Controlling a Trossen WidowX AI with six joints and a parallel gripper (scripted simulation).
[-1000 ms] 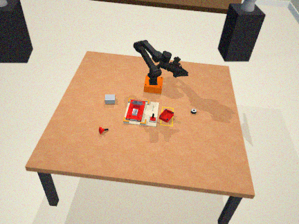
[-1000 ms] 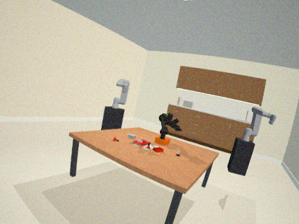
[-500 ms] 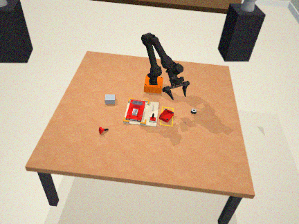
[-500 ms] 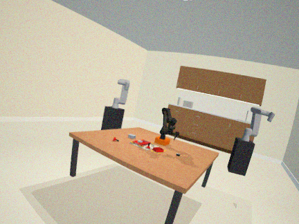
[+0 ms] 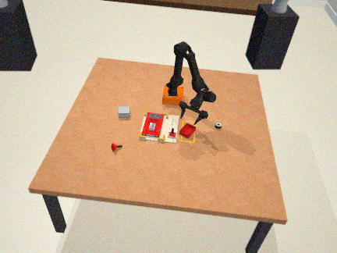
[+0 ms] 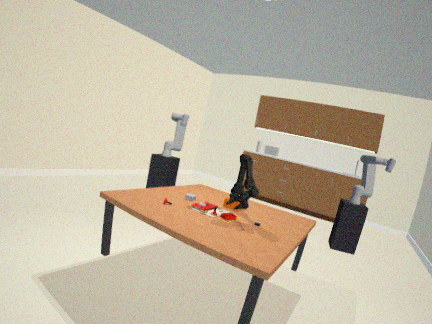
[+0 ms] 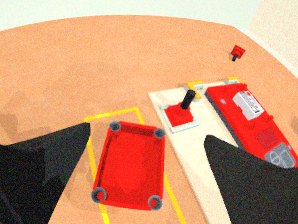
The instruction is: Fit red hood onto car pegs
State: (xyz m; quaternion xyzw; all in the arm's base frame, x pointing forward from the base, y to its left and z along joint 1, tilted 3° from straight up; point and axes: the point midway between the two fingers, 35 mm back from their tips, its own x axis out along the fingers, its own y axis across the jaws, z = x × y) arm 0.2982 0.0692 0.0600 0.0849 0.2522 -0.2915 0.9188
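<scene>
My gripper tip is 80 mm above the red hood and 10 mm to the right of it. The rest, counted from my gripper tip: black-and-white part (220 mm to the left, 80 mm below, 40 mm behind).
</scene>
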